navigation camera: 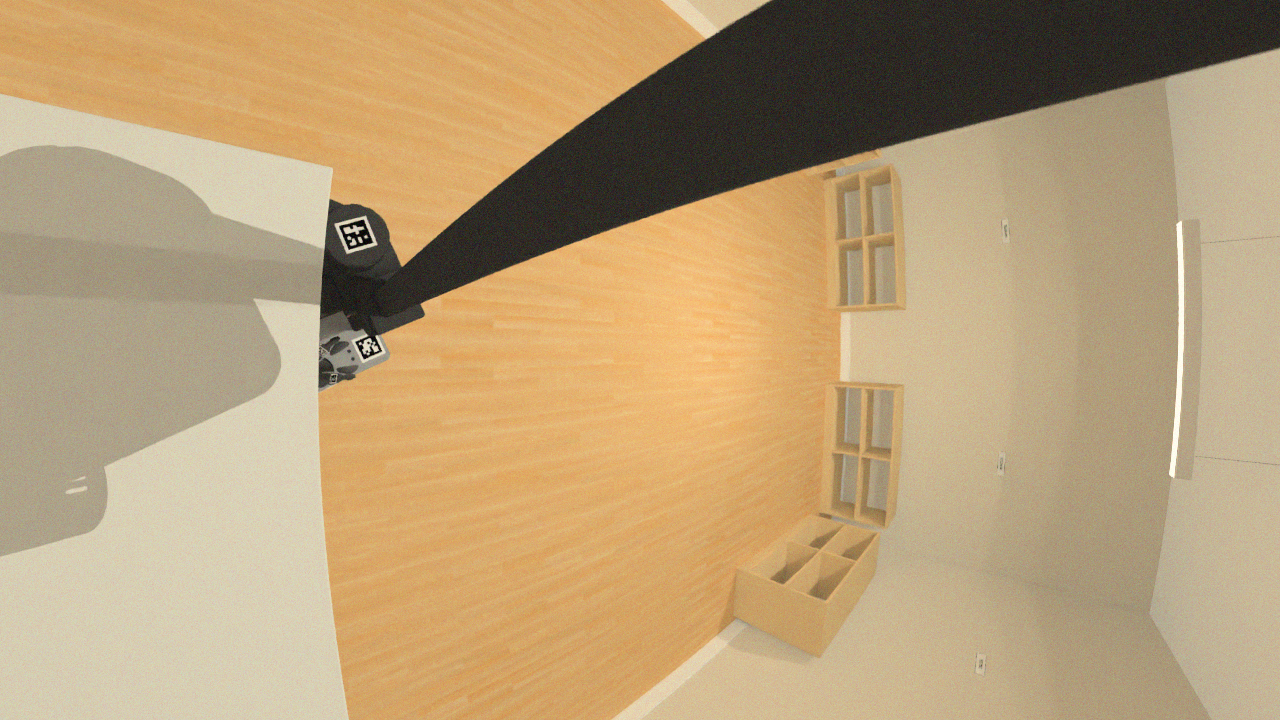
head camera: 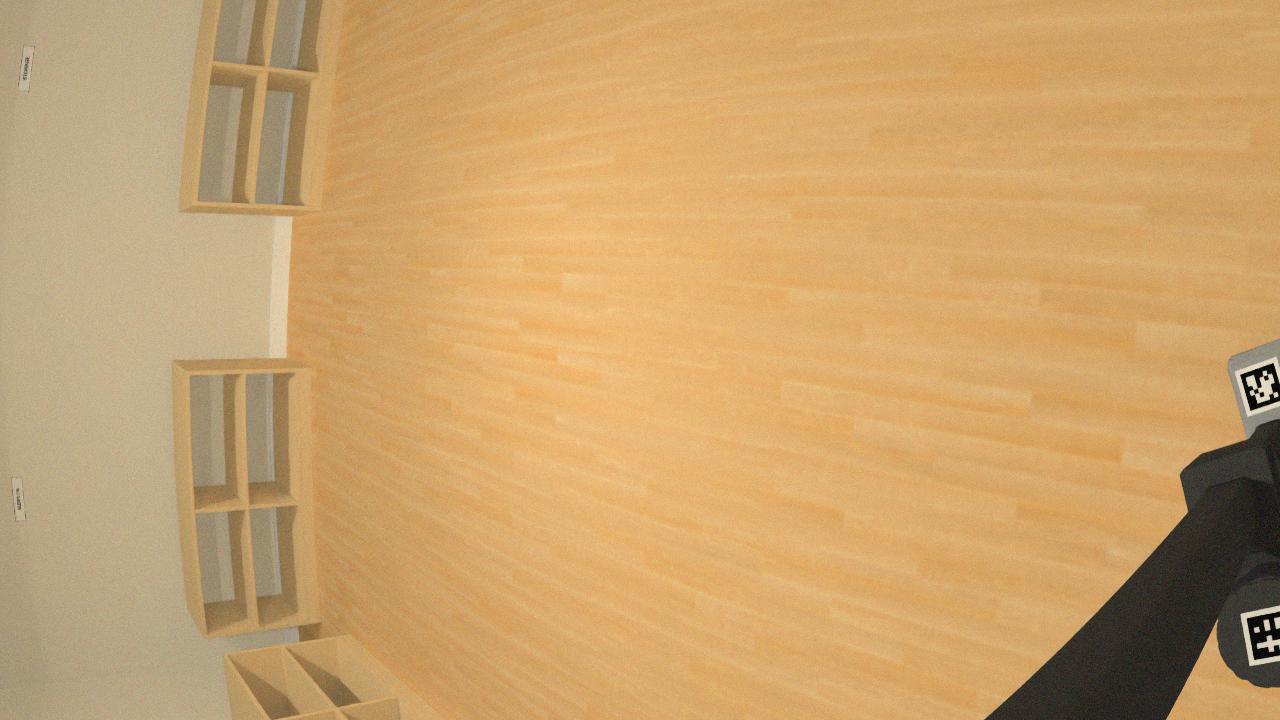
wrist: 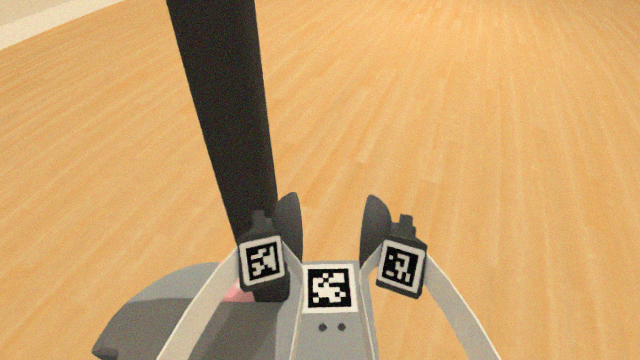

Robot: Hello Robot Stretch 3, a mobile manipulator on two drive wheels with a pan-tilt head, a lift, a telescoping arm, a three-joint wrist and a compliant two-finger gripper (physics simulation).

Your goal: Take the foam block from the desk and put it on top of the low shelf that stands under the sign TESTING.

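Frame: origin at the robot's base, x ahead, y left, z up, level; centimetres.
Seen in the pictures: gripper, fingertip midpoint: (navigation camera: pixel 351 355).
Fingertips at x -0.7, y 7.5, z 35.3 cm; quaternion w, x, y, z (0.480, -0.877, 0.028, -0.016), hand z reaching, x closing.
Observation:
A point is followed by its place in that frame.
My gripper (wrist: pixel 330 219) @[x -0.7, y 7.5, z 35.3 cm] (navigation camera: pixel 334 360) @[x -0.7, y 7.5, z 35.3 cm] is open, with floor visible between its fingertips and nothing held. In the navigation view it is beside the pale desk (navigation camera: pixel 214 617) @[x 16.3, y -20.1, z 72.0 cm], partly hidden by the desk's edge. The foam block does not show in these frames. Two low four-compartment wooden shelves stand against the far wall. One shelf (head camera: pixel 182 447) @[x 81.1, y 367.1, z 61.0 cm] (navigation camera: pixel 864 240) @[x 55.2, y 365.9, z 34.4 cm] is below a small wall sign (head camera: pixel 18 498) @[x 69.5, y 402.6, z 140.0 cm] (navigation camera: pixel 1005 230) @[x 68.7, y 402.7, z 139.9 cm]. The other shelf (head camera: pixel 250 209) @[x 171.5, y 317.0, z 32.2 cm] (navigation camera: pixel 864 453) @[x 226.0, y 291.8, z 35.8 cm] is below a second sign (head camera: pixel 26 68) @[x 241.4, y 323.8, z 139.9 cm] (navigation camera: pixel 1001 462) @[x 240.5, y 324.5, z 140.0 cm]. The lettering is too small to tell which reads TESTING.
Another low shelf (navigation camera: pixel 778 608) @[x 226.2, y 125.7, z 31.9 cm] stands in the corner near a third sign (navigation camera: pixel 980 663) @[x 276.2, y 170.1, z 139.9 cm]. An angled shelf (head camera: pixel 362 667) @[x -22.8, y 327.9, z 8.0 cm] shows at the head view's bottom left. Wooden floor (head camera: pixel 716 358) @[x 37.5, y 116.4, z 0.0 cm] (navigation camera: pixel 581 447) @[x 67.0, y 65.5, z 0.1 cm] lies between desk and shelves. The black mast (wrist: pixel 225 100) (navigation camera: pixel 671 134) @[x -6.7, y 11.6, z 117.4 cm] crosses two views.

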